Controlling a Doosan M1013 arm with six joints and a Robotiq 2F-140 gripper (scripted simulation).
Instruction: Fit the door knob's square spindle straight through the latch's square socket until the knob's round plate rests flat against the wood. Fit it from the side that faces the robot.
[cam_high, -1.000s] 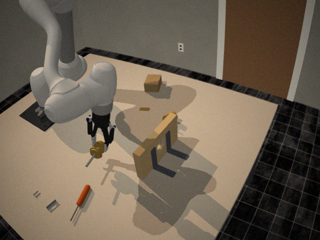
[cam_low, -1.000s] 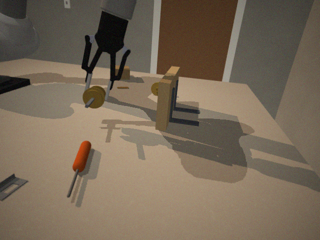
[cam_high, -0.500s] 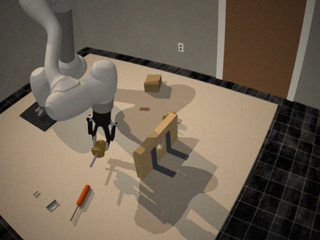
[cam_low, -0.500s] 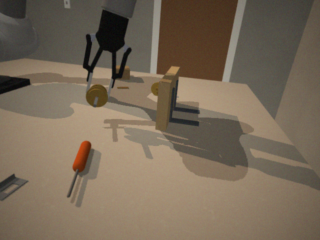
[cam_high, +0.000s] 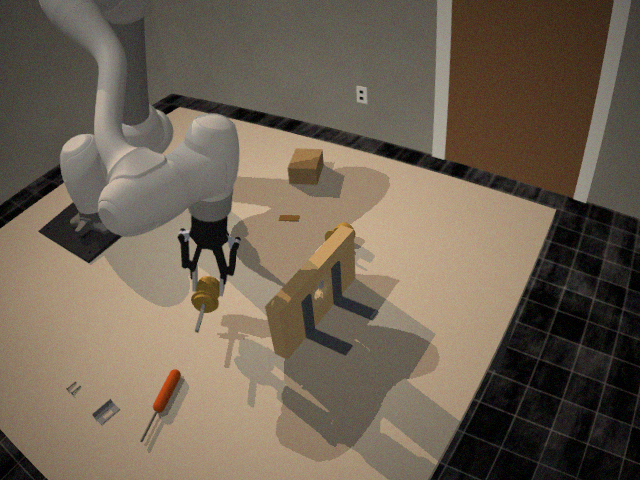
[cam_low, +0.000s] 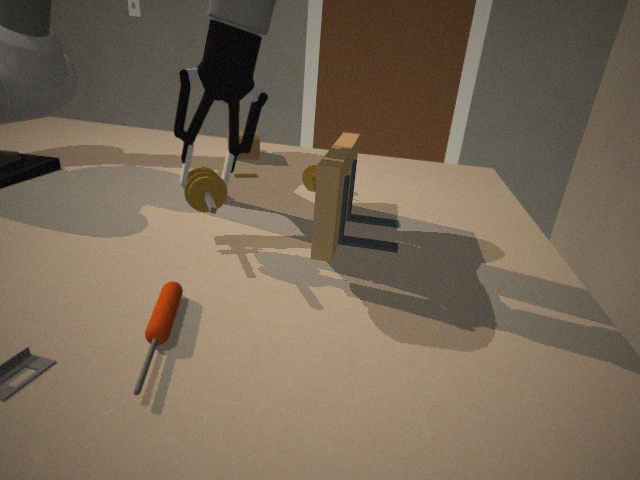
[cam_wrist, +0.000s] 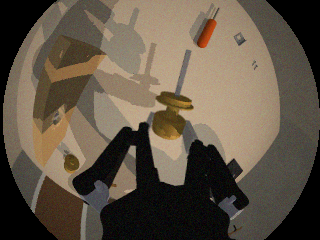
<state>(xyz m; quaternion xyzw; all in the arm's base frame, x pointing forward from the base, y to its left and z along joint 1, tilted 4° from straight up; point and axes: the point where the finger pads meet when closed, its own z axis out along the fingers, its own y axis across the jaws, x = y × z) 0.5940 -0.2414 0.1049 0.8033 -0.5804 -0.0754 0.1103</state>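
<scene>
Right now my hand is 40 mm to the left of the brass door knob, 30 mm above it and 10 mm short of it. From my hand the other things lie so: orange-handled screwdriver 290 mm to the right, 110 mm below, 10 mm ahead; latch socket 220 mm ahead, 90 mm to the left, 40 mm below; upright wooden board 220 mm ahead, 90 mm to the left, 40 mm below.
</scene>
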